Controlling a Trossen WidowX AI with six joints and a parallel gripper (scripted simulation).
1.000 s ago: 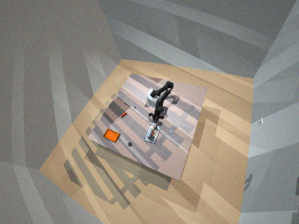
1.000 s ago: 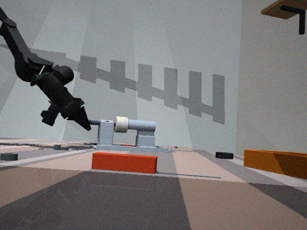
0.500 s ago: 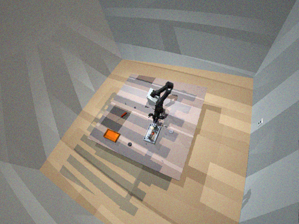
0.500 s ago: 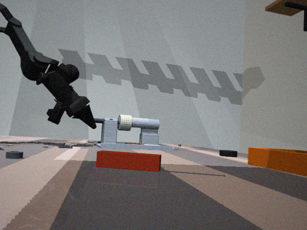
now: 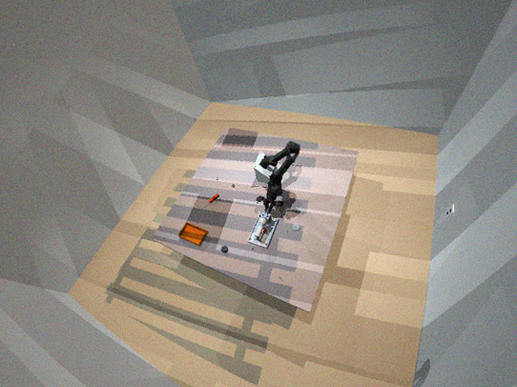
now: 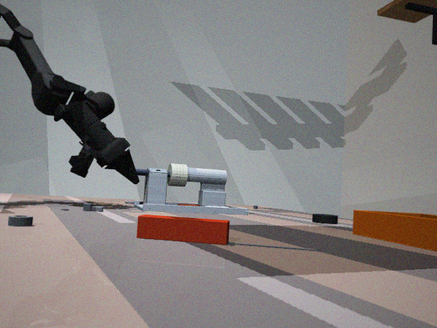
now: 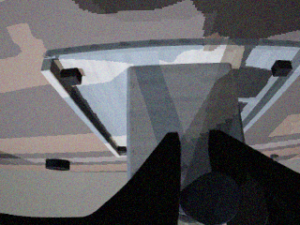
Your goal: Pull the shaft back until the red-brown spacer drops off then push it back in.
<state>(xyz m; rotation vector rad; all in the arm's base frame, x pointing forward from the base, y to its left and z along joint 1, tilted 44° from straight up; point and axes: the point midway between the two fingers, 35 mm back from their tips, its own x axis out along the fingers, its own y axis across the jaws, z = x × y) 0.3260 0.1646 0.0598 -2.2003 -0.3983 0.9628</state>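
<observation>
Now: gripper tip 12 cm short of the red-brown spacer and 5 cm above it. Round my gripper tip: black ring: 34 cm ahead, 21 cm to the right, 5 cm below; then orange tray: 32 cm ahead, 50 cm to the right, 5 cm below.
</observation>
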